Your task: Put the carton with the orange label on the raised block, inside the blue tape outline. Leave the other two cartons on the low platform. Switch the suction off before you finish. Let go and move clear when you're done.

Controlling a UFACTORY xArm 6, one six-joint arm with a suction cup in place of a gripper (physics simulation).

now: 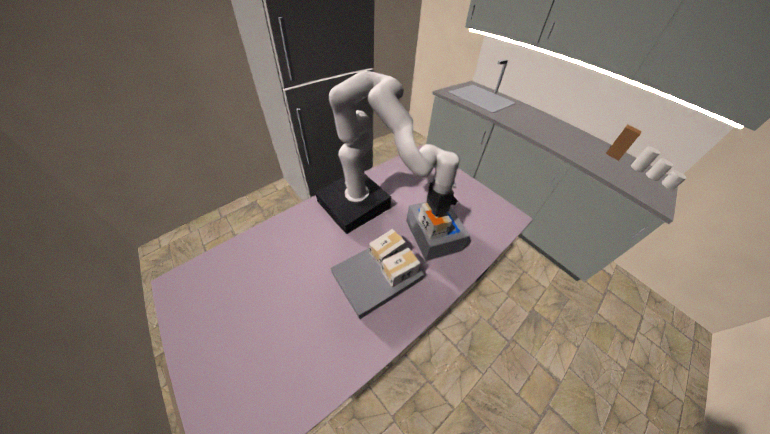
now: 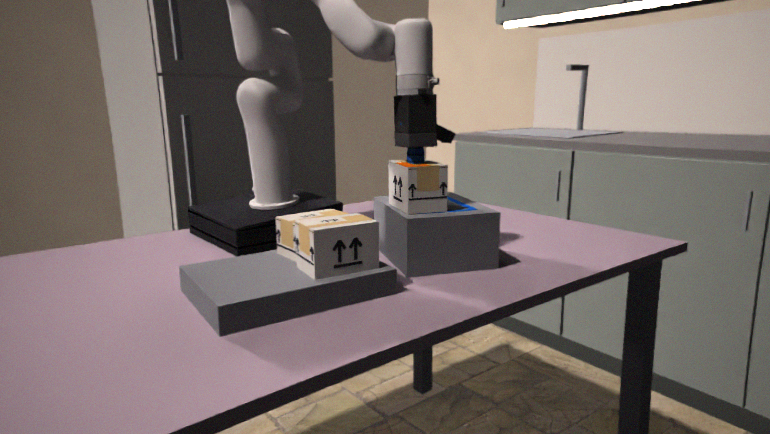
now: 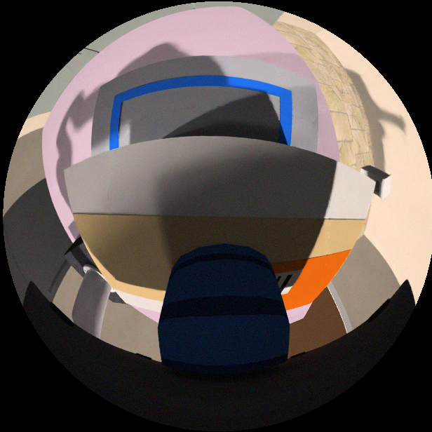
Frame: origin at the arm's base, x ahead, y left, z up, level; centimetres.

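Where they show: arm's base, origin of the base link: (image 1: 357,193) (image 2: 274,203).
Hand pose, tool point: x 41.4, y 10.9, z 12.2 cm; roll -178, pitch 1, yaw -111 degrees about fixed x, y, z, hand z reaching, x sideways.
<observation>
Each offset is from my tool point to the top centre of the thing. "spot": to the spot under its first point. Level surfaces: height alone.
The carton with the orange label @(dy +0.1, dx +0.3, dz +1.3 cm) (image 1: 427,222) (image 2: 399,186) (image 3: 125,240) is upright on or very close above the raised block @(dy +5.3, dx -0.3, dz -8.3 cm) (image 1: 442,246) (image 2: 452,242) (image 3: 305,115), near one side. Much of the blue tape outline @(spot: dy +7.6, dx +8.6, dz -8.4 cm) (image 1: 456,229) (image 2: 470,208) (image 3: 205,80) shows beside it, so the carton is off-centre and not wholly inside; its underside is hidden. My suction cup (image 1: 441,202) (image 2: 415,155) (image 3: 223,310) touches its top and holds it. Two other cartons, a rear one @(dy -21.4, dx -6.1, dz -8.1 cm) (image 1: 387,244) (image 2: 285,234) and a front one @(dy -24.0, dx +4.9, dz -6.8 cm) (image 1: 400,265) (image 2: 346,248), sit on the low platform @(dy -30.8, dx -1.4, dz -15.5 cm) (image 1: 355,285) (image 2: 242,285).
The black arm base (image 1: 353,207) (image 2: 215,229) stands on the pink table @(dz -20.3 cm) (image 1: 242,323) (image 2: 80,323). The low platform is beside the raised block. A kitchen counter (image 1: 566,142) (image 2: 620,144) with a sink and tap stands beyond the table.
</observation>
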